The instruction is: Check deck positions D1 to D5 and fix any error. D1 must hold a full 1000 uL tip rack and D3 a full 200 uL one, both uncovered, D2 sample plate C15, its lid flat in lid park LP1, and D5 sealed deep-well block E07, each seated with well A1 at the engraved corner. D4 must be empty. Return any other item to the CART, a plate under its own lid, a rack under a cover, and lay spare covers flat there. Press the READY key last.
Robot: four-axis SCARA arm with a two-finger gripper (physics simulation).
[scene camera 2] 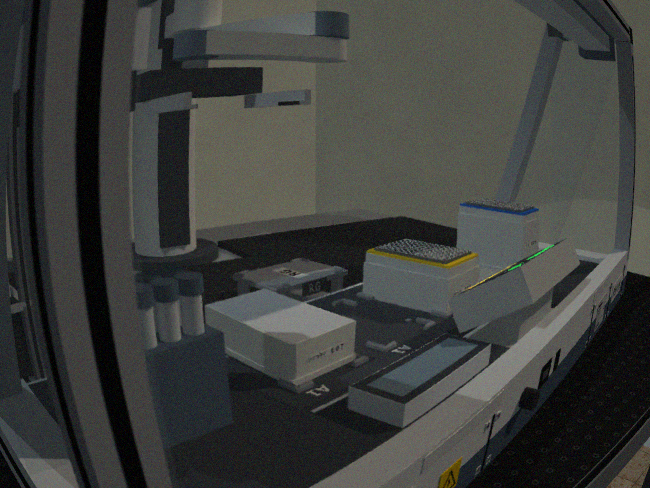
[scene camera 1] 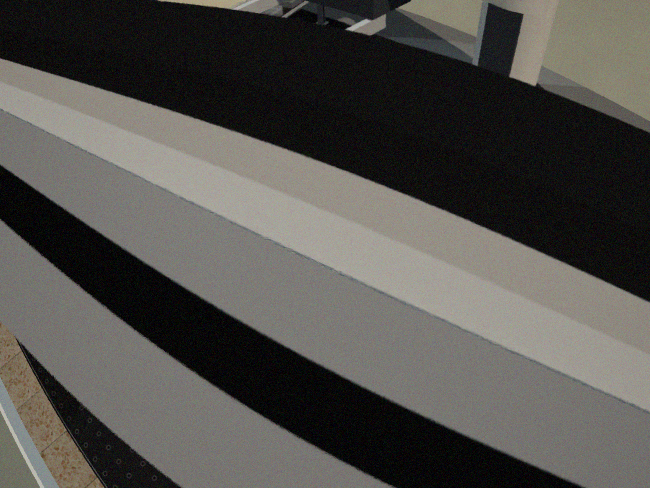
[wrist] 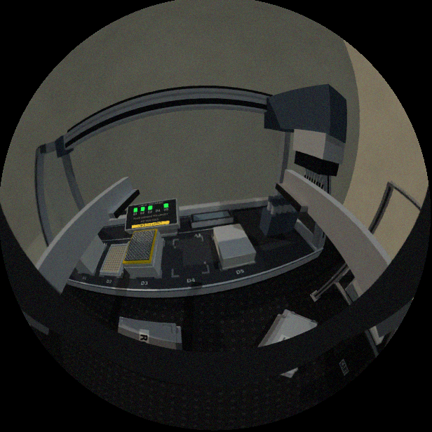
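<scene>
My gripper (wrist: 204,177) is open and empty, high in front of the deck; one finger (scene camera 2: 278,98) shows in scene camera 2. A yellow-rimmed tip rack (scene camera 2: 420,278) (wrist: 142,247) stands uncovered at D3. A blue-rimmed tip rack (scene camera 2: 493,233) stands uncovered behind it; at the D1 end in the wrist view, its white side (wrist: 92,256) is partly behind a finger. An uncovered plate (wrist: 114,260) sits at D2; its code is unreadable. D4 (wrist: 190,252) is empty. White block E07 (scene camera 2: 320,346) (wrist: 235,247) sits at D5. A pale flat piece (wrist: 292,327) has a partly hidden label. The READY key is not identifiable.
A status screen (wrist: 151,215) shows four green marks and a yellow bar. A trough (scene camera 2: 420,367) (wrist: 212,219) and tube block (scene camera 2: 189,386) (wrist: 279,222) stand on the deck. The RG box (scene camera 2: 291,275) (wrist: 150,332) lies before it. A CART label (wrist: 343,367) shows lower right. Large bands fill scene camera 1.
</scene>
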